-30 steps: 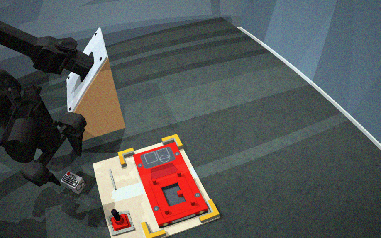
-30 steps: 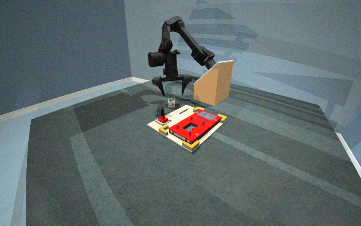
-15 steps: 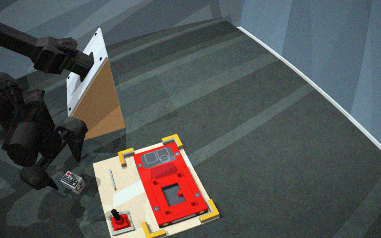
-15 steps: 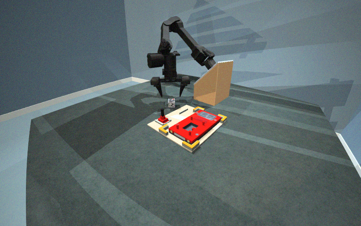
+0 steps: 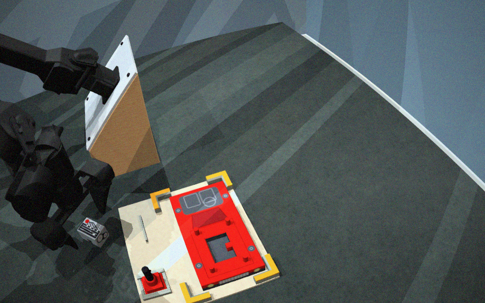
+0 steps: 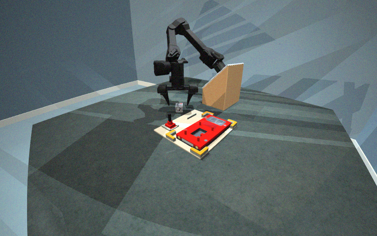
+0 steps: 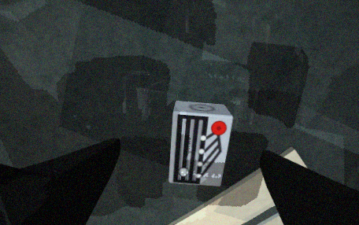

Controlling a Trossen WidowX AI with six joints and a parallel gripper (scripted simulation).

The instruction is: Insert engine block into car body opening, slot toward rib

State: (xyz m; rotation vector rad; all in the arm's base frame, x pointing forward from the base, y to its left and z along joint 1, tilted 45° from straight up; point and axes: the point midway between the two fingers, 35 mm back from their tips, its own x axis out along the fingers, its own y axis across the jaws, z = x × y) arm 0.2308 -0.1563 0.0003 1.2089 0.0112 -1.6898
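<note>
Right now my gripper tip is 2 cm above the grey engine block. Round my gripper tip: grey bar (19 cm to the left, 7 cm ahead, 2 cm below).
</note>
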